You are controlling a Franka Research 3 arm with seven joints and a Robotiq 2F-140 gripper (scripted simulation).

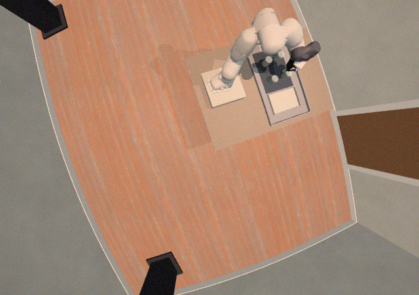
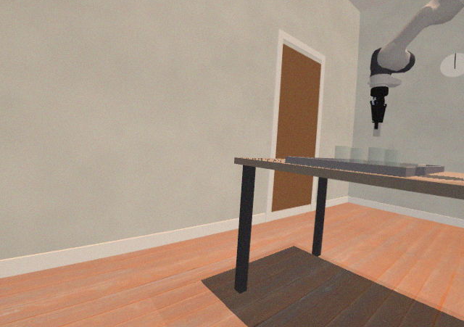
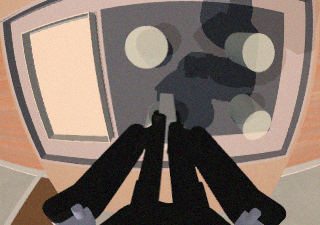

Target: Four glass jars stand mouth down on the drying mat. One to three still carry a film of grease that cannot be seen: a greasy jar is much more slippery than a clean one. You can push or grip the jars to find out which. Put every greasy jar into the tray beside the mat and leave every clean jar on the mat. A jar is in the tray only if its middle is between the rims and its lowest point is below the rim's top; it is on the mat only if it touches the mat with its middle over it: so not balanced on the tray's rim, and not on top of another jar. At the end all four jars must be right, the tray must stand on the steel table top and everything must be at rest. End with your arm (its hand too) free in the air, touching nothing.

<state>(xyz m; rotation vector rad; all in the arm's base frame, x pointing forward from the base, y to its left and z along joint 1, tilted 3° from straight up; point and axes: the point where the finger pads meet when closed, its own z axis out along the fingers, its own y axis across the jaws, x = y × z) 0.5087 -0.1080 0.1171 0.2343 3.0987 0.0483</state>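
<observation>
My gripper is now 180 mm above the grey drying mat, 80 mm to the right of it and 10 mm short of it. Round my hand: tray (240 mm to the right, 180 mm below, 10 mm behind).
</observation>
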